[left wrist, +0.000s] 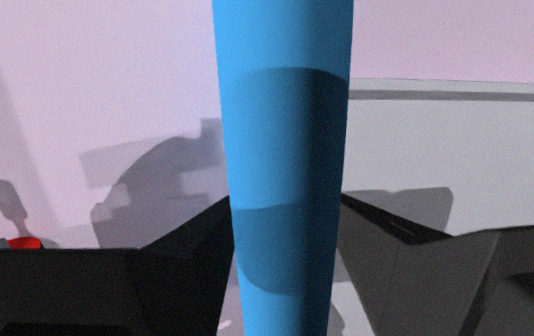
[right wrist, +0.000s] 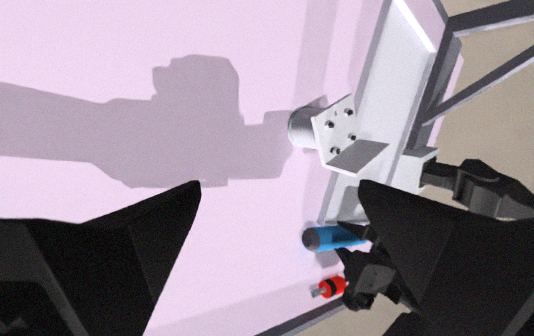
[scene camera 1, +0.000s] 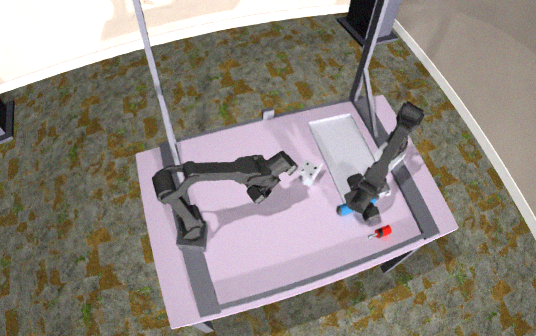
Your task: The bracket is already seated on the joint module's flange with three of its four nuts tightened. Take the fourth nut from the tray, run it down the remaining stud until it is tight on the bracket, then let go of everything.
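Frame: origin at the left arm's base, x ahead, y left, z up, level; metres.
Where they show: left gripper, between the fingertips: [left wrist: 281,202] [right wrist: 335,231]; right gripper, between the fingertips: [right wrist: 279,187] [scene camera 1: 280,181]; left arm's base, origin of its link: [right wrist: 426,172]; right arm's base, origin of its link: [scene camera 1: 191,232].
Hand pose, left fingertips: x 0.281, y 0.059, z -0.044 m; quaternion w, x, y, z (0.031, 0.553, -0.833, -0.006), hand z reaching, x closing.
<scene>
Things, the pixels of their top centre, and the offset from my left fingertips. Level surfaces: height alone.
- pale cylindrical joint module, centre of its top: [right wrist: 344,132] dz +0.063, dx +0.066, dy -0.227 m
- grey tray, centre of its top: [right wrist: 385,130] [scene camera 1: 349,154] dz +0.004, dx -0.143, dy -0.184 m
- thick blue cylindrical tool, centre of its top: [left wrist: 293,315] [right wrist: 358,241] [scene camera 1: 365,199] dz +0.040, dx -0.020, dy +0.010 m
- black screwdriver-like tool, centre of its top: [right wrist: 333,294] [scene camera 1: 380,231] dz +0.023, dx +0.027, dy +0.139 m
- pink table, height of its surface: dz -0.012 m
The white L-shaped bracket [scene camera 1: 309,170] [right wrist: 325,142] sits on the pale cylindrical joint module [right wrist: 301,127]. Four small dark-centred ends show on its face; I cannot tell nut from bare stud. The grey tray [scene camera 1: 342,142] [left wrist: 440,150] [right wrist: 395,80] lies to the right of it; a loose nut does not show in it. My left gripper [left wrist: 281,202] is shut on a thick blue cylindrical tool [scene camera 1: 345,209] [left wrist: 280,150] [right wrist: 330,237], near the tray's front end. The tool's far end is hidden. My right gripper [scene camera 1: 274,180] [right wrist: 279,187] is open and empty, left of the bracket.
A red and black screwdriver-like tool [scene camera 1: 384,231] [left wrist: 25,243] [right wrist: 334,286] lies on the pink table [scene camera 1: 280,270] in front of the left gripper. Dark frame rails run along the table's edges, with upright posts [scene camera 1: 150,65] at the left and right rear.
</scene>
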